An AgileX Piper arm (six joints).
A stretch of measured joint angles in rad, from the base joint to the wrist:
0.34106 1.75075 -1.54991 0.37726 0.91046 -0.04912
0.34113 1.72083 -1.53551 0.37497 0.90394 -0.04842
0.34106 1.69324 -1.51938 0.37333 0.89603 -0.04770
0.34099 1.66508 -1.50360 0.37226 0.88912 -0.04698
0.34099 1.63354 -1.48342 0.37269 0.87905 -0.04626
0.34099 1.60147 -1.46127 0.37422 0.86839 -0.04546
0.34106 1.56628 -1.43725 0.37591 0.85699 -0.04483
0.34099 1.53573 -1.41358 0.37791 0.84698 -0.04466
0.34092 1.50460 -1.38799 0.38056 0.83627 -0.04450
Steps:
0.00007 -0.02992 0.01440 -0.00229 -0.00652 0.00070
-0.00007 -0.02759 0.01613 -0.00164 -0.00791 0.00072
-0.00007 -0.02816 0.01578 -0.00107 -0.00691 0.00072
0.00000 -0.03154 0.02018 0.00043 -0.01007 0.00072
0.00000 -0.03207 0.02215 0.00153 -0.01066 0.00080
0.00007 -0.03519 0.02402 0.00169 -0.01140 0.00063
-0.00007 -0.03055 0.02367 0.00200 -0.01001 0.00017
-0.00007 -0.03113 0.02559 0.00265 -0.01071 0.00016

